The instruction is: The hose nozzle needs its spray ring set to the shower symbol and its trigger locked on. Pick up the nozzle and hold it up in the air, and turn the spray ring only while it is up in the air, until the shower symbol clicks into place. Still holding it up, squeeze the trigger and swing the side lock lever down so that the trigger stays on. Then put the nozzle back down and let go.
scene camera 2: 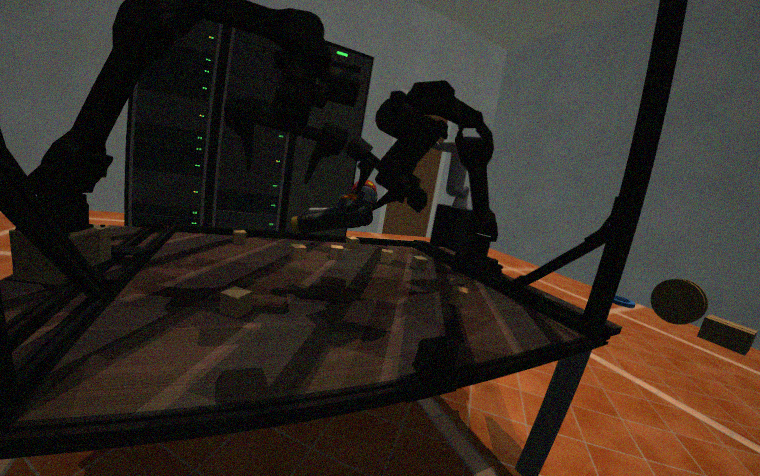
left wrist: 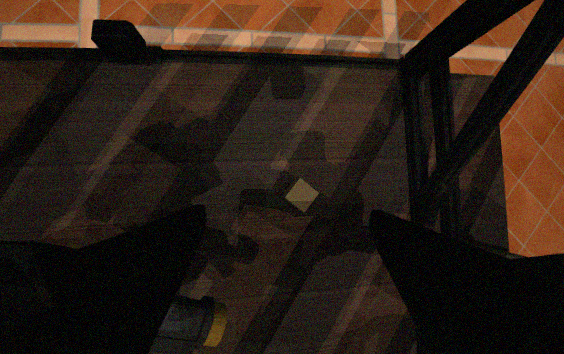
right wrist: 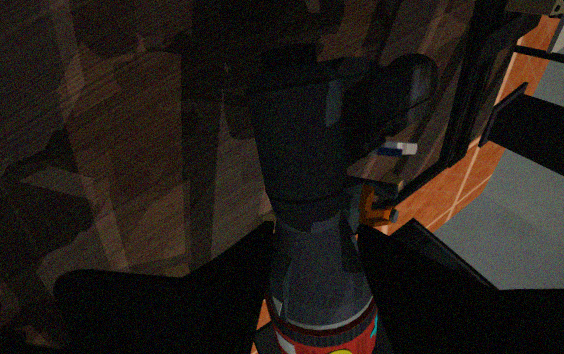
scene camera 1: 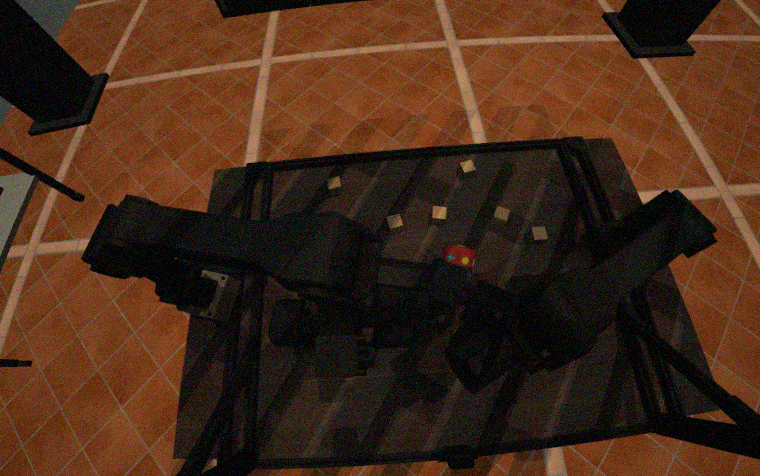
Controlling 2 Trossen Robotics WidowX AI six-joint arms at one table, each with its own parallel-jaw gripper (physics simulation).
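Frame: origin at the left arm's base, x left, y back, z up, level; metres.
Where they show: left gripper, fingertip midpoint: [scene camera 2: 278, 176] [left wrist: 288, 215]; right gripper, fingertip midpoint: [scene camera 2: 362, 203] [right wrist: 315, 231]; left arm's base at its link origin: [scene camera 2: 63, 227] [scene camera 1: 201, 292]; right arm's base at its link origin: [scene camera 2: 477, 256] [scene camera 1: 623, 239].
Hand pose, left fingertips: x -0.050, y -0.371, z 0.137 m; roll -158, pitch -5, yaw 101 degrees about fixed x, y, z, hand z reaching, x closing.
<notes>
Each offset is from my left fingertips to the centre of the thing. "spot": to the spot under its first point. Level surfaces: height alone.
The dark nozzle [scene camera 2: 330, 219] [left wrist: 186, 317] [right wrist: 305, 140] is held up in the air above the table @(dz -0.220 m) [scene camera 2: 190, 358]. Its red spray ring @(dx +0.184, dy -0.159, dz -0.017 m) [scene camera 1: 458, 255] [scene camera 2: 366, 184] [right wrist: 325, 342] shows a yellow and a cyan symbol; which symbol is set I cannot tell. An orange lever-like part @(spot: dx +0.128, dy -0.131, dz -0.024 m) [right wrist: 372, 210] shows on its side in the right wrist view. The trigger is too dark to make out. My right gripper [right wrist: 315, 231] [scene camera 2: 367, 194] is shut on the nozzle's neck behind the ring. My left gripper [left wrist: 288, 215] [scene camera 2: 278, 171] is open and empty, beside and above the nozzle's yellow-tipped end.
Several small wooden cubes @(dx +0.362, dy -0.129, dz -0.203 m) [scene camera 1: 439, 212] @(dx -0.016, dy +0.046, dz -0.203 m) [scene camera 2: 235, 301] [left wrist: 301, 195] lie on the table. Dark frame bars [scene camera 1: 415, 153] [scene camera 2: 622, 257] border it, with posts and braces at the sides. The arms crowd close together over the table's middle. Tall cabinets [scene camera 2: 219, 140] stand behind in scene camera 2.
</notes>
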